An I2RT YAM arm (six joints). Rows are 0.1 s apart.
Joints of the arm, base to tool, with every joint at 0 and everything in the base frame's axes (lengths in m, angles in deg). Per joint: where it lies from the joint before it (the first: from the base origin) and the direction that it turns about. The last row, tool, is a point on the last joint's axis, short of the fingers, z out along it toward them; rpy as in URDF.
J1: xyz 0 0 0.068 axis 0 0 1
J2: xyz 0.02 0.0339 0.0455 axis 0 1 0
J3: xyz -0.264 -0.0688 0 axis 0 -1 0
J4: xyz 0.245 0.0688 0.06 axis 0 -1 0
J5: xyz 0.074 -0.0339 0.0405 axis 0 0 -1
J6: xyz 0.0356 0 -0.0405 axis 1 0 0
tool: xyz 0 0 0 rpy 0 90 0
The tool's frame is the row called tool.
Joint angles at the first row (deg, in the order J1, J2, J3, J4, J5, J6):
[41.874 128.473 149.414 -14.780 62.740 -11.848]
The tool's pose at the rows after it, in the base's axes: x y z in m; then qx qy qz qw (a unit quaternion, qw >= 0):
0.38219, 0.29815, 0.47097, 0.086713, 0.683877, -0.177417, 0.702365
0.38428, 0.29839, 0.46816, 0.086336, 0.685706, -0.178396, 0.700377
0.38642, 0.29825, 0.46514, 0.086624, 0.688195, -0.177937, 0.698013
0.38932, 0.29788, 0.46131, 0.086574, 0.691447, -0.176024, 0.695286
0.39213, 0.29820, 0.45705, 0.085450, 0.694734, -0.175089, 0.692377
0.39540, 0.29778, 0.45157, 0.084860, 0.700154, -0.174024, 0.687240
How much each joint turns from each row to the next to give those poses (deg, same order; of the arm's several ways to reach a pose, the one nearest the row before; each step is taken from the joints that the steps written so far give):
[-0.165 0.375 -0.060 0.539 0.233 -0.687]
[-0.145 0.266 -0.025 -0.339 -0.054 0.400]
[-0.184 0.199 -0.083 -0.617 -0.143 0.795]
[-0.269 0.261 -0.078 -0.830 -0.367 1.108]
[-0.198 0.326 -0.098 -0.684 -0.314 0.879]
[-0.297 0.266 -0.216 -1.352 -0.360 1.503]

